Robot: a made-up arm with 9 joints. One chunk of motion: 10 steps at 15 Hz.
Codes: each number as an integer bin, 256 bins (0 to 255) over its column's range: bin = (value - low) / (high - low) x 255, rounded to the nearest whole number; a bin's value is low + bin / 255 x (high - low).
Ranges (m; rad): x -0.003..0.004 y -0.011..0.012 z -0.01..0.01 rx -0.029..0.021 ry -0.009..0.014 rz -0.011..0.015
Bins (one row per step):
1: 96 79 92 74 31 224
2: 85 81 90 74 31 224
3: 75 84 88 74 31 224
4: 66 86 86 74 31 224
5: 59 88 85 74 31 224
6: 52 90 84 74 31 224
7: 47 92 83 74 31 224
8: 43 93 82 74 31 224
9: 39 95 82 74 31 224
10: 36 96 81 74 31 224
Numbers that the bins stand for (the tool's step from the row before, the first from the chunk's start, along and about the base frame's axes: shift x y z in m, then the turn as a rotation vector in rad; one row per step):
1: -0.00036 -0.00387 -0.00278 -0.01449 -0.00620 0.01184
2: -0.00067 -0.00369 -0.00294 -0.01449 -0.00620 0.01184
3: -0.00094 -0.00342 -0.00310 -0.01449 -0.00620 0.01184
4: -0.00119 -0.00324 -0.00325 -0.01449 -0.00620 0.01184
5: -0.00138 -0.00306 -0.00333 -0.01449 -0.00620 0.01184
6: -0.00157 -0.00288 -0.00341 -0.01449 -0.00620 0.01184
7: -0.00171 -0.00270 -0.00349 -0.01449 -0.00620 0.01184
8: -0.00182 -0.00261 -0.00357 -0.01449 -0.00620 0.01184
9: -0.00193 -0.00243 -0.00357 -0.01449 -0.00620 0.01184
10: -0.00201 -0.00234 -0.00365 -0.01449 -0.00620 0.01184

